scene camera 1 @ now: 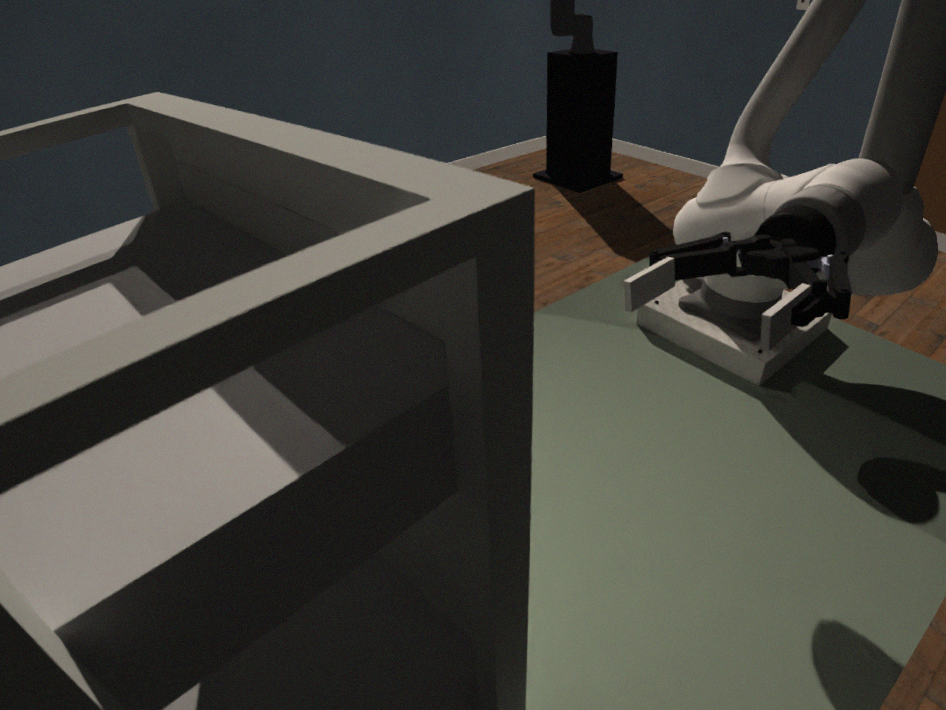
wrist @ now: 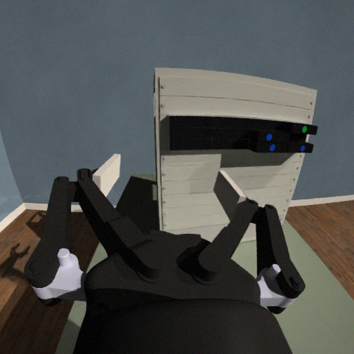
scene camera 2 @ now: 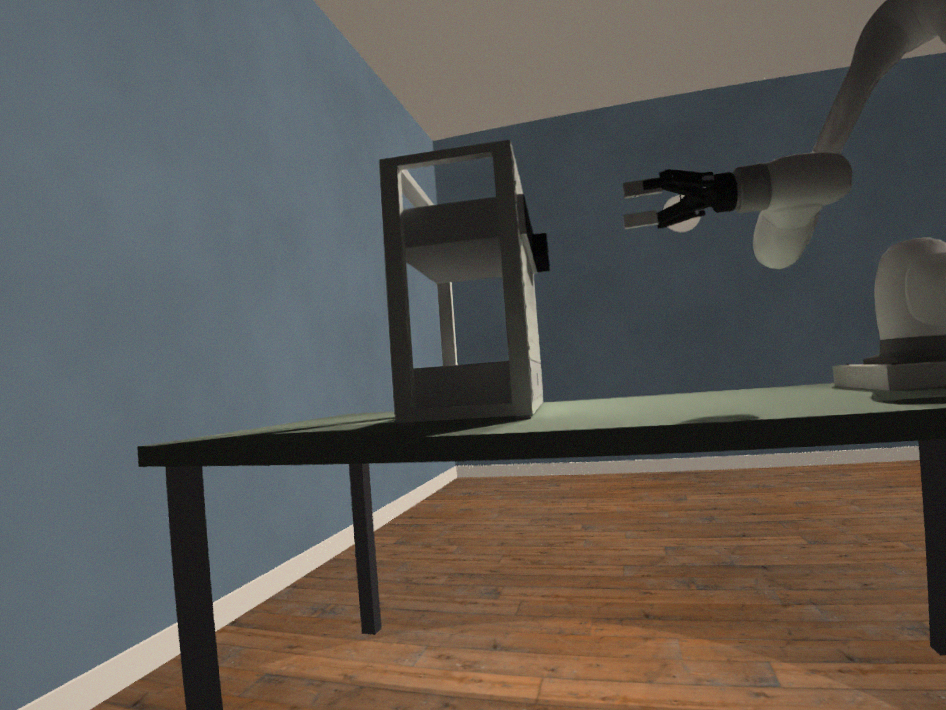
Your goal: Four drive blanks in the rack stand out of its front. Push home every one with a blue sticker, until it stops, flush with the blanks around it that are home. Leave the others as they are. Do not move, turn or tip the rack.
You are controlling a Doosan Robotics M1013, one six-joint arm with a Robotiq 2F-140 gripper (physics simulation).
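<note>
The pale rack stands upright on the green table. Black blanks fill a band across its upper front. In the wrist view four stand out towards the right: an upper one with a green sticker, one with a blue sticker left of it and slightly lower, and two with blue stickers in the bottom row, left and far right. Their exact depths cannot be told. In scene camera 2 protruding black blanks show edge-on. My gripper is open and empty, apart from the rack's front.
The green table top runs from the rack to the arm's base. A black pedestal stands on the floor beyond the table. A blue wall is behind the rack.
</note>
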